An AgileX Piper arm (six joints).
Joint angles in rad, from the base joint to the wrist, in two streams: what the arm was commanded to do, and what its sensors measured. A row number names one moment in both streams.
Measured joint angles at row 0:
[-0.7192, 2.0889, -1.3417, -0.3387, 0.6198, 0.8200]
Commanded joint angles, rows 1 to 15:
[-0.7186, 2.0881, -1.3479, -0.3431, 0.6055, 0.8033]
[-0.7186, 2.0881, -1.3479, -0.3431, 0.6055, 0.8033]
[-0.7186, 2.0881, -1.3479, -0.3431, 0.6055, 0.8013]
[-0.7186, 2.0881, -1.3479, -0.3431, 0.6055, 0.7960]
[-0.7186, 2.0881, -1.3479, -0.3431, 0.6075, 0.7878]
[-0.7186, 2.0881, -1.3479, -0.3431, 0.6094, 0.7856]
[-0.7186, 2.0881, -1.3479, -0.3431, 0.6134, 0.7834]
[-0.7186, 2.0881, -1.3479, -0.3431, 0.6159, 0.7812]
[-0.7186, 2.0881, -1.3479, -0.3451, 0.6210, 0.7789]
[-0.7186, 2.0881, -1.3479, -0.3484, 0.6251, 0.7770]
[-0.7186, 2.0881, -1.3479, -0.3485, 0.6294, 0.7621]
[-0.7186, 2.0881, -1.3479, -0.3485, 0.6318, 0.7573]
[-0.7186, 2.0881, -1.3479, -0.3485, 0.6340, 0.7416]
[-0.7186, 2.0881, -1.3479, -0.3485, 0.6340, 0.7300]
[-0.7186, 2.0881, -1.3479, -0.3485, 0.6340, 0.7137]
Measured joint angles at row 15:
[-0.7192, 2.0889, -1.3417, -0.3365, 0.6325, 0.7677]
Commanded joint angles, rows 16 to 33:
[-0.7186, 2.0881, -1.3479, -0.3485, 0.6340, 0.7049]
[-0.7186, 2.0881, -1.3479, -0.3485, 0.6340, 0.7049]
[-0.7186, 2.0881, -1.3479, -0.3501, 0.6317, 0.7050]
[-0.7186, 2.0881, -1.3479, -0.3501, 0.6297, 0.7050]
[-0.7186, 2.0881, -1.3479, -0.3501, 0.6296, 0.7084]
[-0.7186, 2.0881, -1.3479, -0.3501, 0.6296, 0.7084]
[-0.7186, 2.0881, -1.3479, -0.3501, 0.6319, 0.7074]
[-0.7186, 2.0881, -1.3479, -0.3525, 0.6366, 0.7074]
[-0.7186, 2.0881, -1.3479, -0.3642, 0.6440, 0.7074]
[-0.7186, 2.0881, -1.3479, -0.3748, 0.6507, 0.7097]
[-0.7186, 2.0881, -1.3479, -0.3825, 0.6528, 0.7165]
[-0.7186, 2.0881, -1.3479, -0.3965, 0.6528, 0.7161]
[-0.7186, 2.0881, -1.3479, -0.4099, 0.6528, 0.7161]
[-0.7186, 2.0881, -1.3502, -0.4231, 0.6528, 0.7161]
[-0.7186, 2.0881, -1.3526, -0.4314, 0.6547, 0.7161]
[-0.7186, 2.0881, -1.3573, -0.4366, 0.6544, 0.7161]
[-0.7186, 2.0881, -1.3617, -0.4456, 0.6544, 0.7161]
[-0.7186, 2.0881, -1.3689, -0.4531, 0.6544, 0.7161]
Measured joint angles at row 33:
[-0.7192, 2.0889, -1.3442, -0.4044, 0.6578, 0.7159]
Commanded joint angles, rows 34 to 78:
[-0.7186, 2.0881, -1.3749, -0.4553, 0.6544, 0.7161]
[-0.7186, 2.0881, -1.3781, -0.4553, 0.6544, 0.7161]
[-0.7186, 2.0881, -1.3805, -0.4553, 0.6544, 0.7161]
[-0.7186, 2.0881, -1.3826, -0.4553, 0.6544, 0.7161]
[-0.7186, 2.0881, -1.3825, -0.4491, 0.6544, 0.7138]
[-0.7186, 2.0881, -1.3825, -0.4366, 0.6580, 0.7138]
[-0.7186, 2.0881, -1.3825, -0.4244, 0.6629, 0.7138]
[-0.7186, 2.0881, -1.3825, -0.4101, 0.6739, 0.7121]
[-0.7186, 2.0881, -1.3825, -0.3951, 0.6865, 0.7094]
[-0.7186, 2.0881, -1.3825, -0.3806, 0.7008, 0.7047]
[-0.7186, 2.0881, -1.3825, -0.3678, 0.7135, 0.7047]
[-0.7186, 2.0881, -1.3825, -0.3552, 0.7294, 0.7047]
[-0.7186, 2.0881, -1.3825, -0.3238, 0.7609, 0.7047]
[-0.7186, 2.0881, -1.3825, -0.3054, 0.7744, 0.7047]
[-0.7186, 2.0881, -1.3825, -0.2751, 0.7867, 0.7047]
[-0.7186, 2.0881, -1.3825, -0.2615, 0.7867, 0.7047]
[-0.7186, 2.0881, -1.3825, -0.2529, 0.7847, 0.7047]
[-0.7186, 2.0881, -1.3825, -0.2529, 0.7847, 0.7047]
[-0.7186, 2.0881, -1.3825, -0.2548, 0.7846, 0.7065]
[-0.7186, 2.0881, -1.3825, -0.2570, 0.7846, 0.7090]
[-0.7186, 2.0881, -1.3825, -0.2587, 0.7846, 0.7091]
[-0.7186, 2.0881, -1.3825, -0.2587, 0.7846, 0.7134]
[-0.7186, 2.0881, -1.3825, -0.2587, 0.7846, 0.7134]
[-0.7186, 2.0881, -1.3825, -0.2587, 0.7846, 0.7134]
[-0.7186, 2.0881, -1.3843, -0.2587, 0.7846, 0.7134]
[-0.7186, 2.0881, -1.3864, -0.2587, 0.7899, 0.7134]
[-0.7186, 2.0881, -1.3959, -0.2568, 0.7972, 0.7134]
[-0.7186, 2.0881, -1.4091, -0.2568, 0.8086, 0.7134]
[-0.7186, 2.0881, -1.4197, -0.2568, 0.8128, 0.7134]
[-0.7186, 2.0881, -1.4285, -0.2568, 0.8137, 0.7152]
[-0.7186, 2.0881, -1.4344, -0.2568, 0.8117, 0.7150]
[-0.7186, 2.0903, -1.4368, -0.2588, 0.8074, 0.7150]
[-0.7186, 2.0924, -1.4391, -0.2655, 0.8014, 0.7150]
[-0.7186, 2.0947, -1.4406, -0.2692, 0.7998, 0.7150]
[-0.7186, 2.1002, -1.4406, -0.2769, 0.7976, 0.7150]
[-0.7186, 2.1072, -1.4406, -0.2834, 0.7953, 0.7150]
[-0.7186, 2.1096, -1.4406, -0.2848, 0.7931, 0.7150]
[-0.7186, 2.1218, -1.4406, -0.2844, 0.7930, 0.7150]
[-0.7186, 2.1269, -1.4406, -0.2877, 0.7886, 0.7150]
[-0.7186, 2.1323, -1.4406, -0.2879, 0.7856, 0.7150]
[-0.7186, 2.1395, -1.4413, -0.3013, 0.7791, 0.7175]
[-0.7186, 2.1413, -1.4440, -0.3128, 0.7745, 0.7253]
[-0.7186, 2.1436, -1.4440, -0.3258, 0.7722, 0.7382]
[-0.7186, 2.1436, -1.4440, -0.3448, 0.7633, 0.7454]
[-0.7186, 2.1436, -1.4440, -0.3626, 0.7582, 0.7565]
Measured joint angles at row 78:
[-0.7192, 2.1403, -1.4339, -0.2998, 0.7818, 0.7259]
